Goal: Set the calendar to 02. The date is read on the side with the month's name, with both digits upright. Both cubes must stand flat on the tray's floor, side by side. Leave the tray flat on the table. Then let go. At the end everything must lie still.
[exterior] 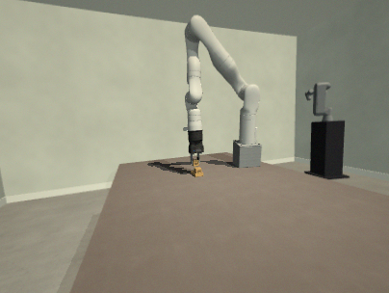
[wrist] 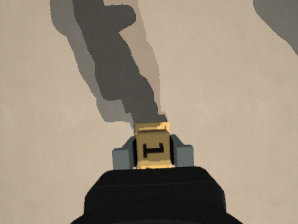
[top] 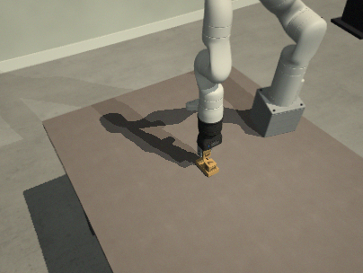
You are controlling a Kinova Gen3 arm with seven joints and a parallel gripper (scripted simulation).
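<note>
Now: the orange cube 1 cm below my hand. From my hand the other things lie so: tray: 6 cm below, 2 cm to the left.
</note>
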